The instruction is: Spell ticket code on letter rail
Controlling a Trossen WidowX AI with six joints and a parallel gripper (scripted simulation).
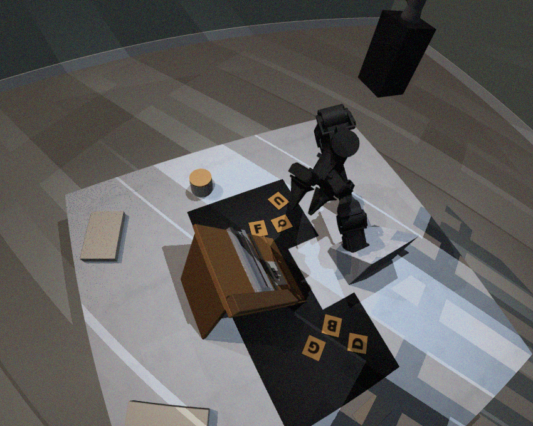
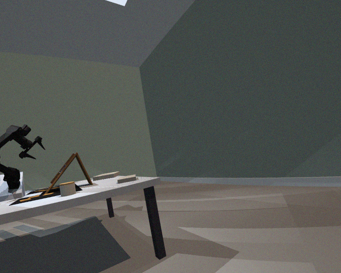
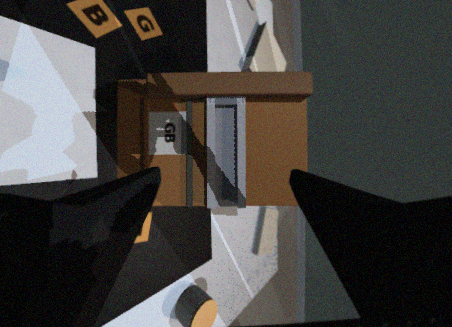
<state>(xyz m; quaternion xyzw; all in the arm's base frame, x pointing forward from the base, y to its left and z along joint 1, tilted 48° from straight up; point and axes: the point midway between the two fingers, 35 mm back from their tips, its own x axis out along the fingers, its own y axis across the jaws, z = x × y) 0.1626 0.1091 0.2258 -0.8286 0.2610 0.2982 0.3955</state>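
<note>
Right now my gripper tip is 30 cm to the right of the g tile, 28 cm above it and 4 cm short of it. The rest, counted from my gripper tip: black mat: 29 cm below, 9 cm to the left; white ticket: 21 cm below, 7 cm ahead, 6 cm to the left; f tile: 28 cm below, 13 cm to the right, 4 cm ahead.
</note>
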